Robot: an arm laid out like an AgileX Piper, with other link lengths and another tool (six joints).
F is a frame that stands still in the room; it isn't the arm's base.
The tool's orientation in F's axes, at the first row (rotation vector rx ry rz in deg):
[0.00 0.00 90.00]
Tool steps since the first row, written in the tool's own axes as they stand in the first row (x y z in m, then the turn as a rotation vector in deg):
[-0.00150 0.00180 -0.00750 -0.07 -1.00 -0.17]
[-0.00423 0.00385 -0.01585 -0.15 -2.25 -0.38]
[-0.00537 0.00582 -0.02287 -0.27 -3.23 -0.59]
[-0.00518 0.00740 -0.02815 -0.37 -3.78 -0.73]
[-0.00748 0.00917 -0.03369 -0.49 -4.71 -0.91]
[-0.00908 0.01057 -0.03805 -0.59 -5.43 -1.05]
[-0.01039 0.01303 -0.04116 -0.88 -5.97 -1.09]
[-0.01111 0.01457 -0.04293 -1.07 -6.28 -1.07]
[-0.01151 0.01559 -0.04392 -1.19 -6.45 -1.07]
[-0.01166 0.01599 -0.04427 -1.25 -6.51 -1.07]
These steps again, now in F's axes. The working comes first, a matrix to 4 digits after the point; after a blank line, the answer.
The tool's axes in the first row as the columns of a matrix, in F's axes (used below as rounded here):
[0.0000 -1.0000 0.0000]
[1.0000 0.0000 0.0000]
[0.0000 0.0000 1.0000]

[-0.00180 -0.00150 -0.00750 1.00 -0.07 -0.17]
[-0.00385 -0.00423 -0.01585 2.25 -0.15 -0.38]
[-0.00582 -0.00537 -0.02287 3.23 -0.27 -0.59]
[-0.00740 -0.00518 -0.02815 3.78 -0.37 -0.73]
[-0.00917 -0.00748 -0.03369 4.71 -0.49 -0.91]
[-0.01057 -0.00908 -0.03805 5.43 -0.59 -1.05]
[-0.01303 -0.01039 -0.04116 5.97 -0.88 -1.09]
[-0.01457 -0.01111 -0.04293 6.28 -1.07 -1.07]
[-0.01559 -0.01151 -0.04392 6.45 -1.19 -1.07]
[-0.01599 -0.01166 -0.04427 6.51 -1.25 -1.07]

